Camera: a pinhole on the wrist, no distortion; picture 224 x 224 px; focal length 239.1 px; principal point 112.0 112.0 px. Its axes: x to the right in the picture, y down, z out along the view. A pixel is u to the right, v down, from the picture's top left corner.
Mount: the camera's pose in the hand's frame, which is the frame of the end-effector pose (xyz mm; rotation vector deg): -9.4 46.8 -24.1 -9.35 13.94 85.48
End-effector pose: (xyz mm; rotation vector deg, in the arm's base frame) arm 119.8 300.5 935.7 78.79 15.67 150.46
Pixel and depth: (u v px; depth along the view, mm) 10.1 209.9 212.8
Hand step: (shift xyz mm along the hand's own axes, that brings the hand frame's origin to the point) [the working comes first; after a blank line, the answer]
In the camera's frame: -90.7 87.1 212.8

-89.0 20.5 208.4
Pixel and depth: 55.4 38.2 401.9
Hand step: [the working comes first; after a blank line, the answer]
In the camera's frame: -95.1 -124.0 401.9

132.4 48.9 383.2
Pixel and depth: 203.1 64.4 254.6
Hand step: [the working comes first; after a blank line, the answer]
In the camera's frame: 97.0 -50.7 254.6

62.3 201.8 194.2
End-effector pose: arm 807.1 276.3 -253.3 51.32 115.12 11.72
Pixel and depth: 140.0 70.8 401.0
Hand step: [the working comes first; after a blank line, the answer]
In the camera's frame: 47.0 -69.1 401.0

86.3 189.7 347.7
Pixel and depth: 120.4 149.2 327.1
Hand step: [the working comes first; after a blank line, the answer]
In the camera's frame: 11.5 50.9 327.1

-39.8 145.5 290.6
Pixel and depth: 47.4 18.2 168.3
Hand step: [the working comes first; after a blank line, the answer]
In the camera's frame: -45.5 -66.0 168.3

63.7 41.2 147.3
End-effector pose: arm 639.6 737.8 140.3 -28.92 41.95 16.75
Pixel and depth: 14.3 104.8 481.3
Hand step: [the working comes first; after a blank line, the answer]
In the camera's frame: -196.7 -14.5 481.3

21.8 -20.4 490.7
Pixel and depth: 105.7 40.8 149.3
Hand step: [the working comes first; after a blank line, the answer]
In the camera's frame: -3.9 -44.5 149.3

43.6 78.0 119.1
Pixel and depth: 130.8 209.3 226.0
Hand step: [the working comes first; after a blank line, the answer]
In the camera's frame: 17.8 92.0 226.0

-86.4 128.7 193.2
